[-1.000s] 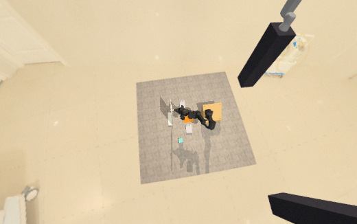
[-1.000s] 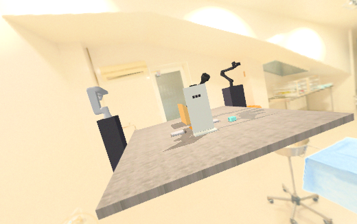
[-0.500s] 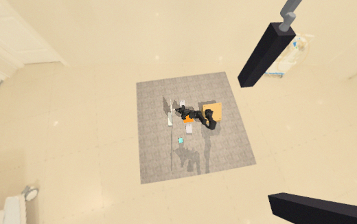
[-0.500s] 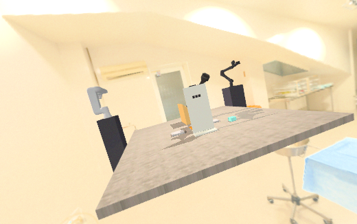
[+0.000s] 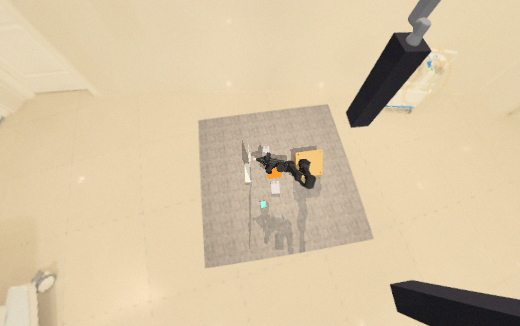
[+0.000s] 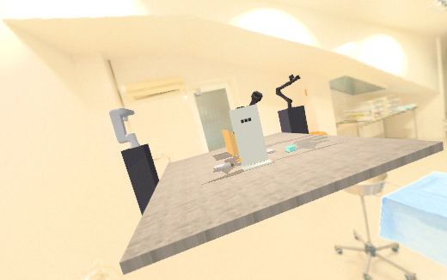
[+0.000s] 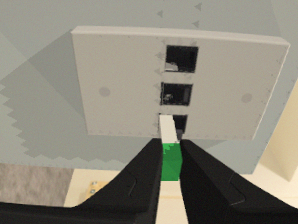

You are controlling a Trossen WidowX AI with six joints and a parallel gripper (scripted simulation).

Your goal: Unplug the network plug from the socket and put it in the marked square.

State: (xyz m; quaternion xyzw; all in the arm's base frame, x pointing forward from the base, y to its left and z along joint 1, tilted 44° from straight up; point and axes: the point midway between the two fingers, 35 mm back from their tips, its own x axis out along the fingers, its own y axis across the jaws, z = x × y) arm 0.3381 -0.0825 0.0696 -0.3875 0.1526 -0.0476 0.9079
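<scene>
Right now the orange marked square is 27 cm below my gripper tip, 15 cm behind it and 1 cm to the left of it. Also, from my gripper tip: network plug right at my gripper tip; then teal block 29 cm to the left, 25 cm below, 2 cm behind; then grey panel 11 cm below, 6 cm ahead.
</scene>
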